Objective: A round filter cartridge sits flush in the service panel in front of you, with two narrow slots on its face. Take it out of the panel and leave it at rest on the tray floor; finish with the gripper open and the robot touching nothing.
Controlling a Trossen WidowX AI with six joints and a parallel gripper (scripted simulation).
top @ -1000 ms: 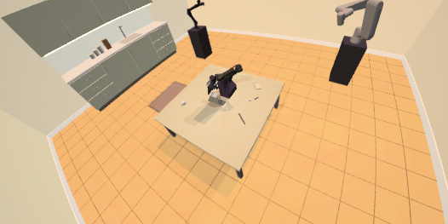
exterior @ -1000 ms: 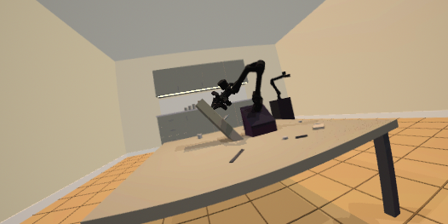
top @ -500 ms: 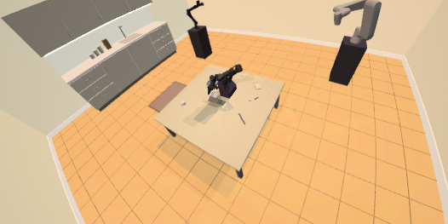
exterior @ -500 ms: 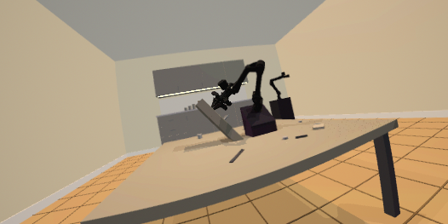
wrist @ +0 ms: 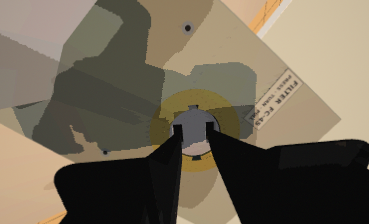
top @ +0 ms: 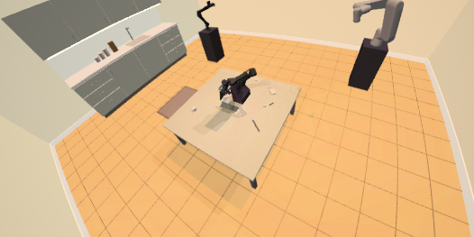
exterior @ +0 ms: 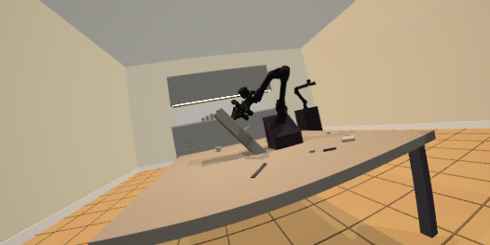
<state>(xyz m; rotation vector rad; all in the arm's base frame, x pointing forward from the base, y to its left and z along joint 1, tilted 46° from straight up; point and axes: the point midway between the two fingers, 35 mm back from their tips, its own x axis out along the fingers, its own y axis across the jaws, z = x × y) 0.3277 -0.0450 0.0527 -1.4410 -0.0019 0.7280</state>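
Right now the round filter cartridge is 20 mm ahead of my gripper tip and 10 mm below it. Round my gripper tip: white cylinder: 420 mm to the right, 230 mm below, 120 mm ahead; then service panel: 90 mm below, 30 mm behind; then tray: 410 mm behind, 290 mm to the right, 240 mm below.
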